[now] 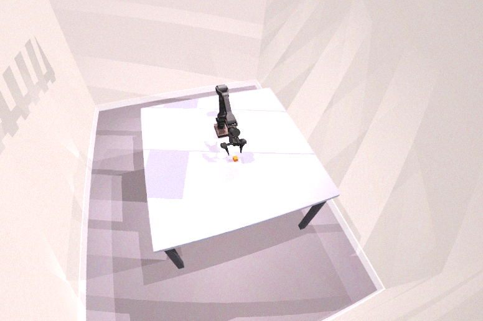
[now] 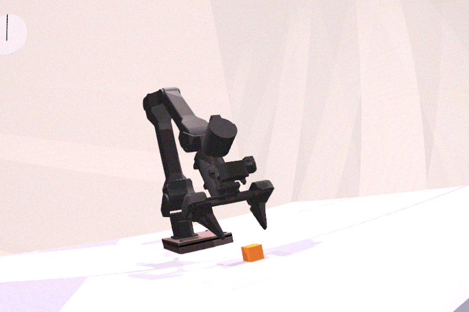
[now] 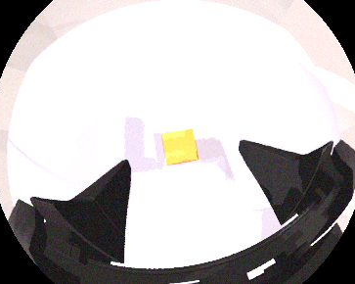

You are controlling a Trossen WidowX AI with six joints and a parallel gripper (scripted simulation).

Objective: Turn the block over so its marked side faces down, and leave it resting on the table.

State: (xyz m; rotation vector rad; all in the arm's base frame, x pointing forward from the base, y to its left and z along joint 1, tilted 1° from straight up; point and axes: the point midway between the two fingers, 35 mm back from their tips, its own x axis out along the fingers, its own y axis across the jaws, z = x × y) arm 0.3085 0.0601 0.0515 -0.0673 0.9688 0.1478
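Right now the block is 4 cm below my gripper tip.
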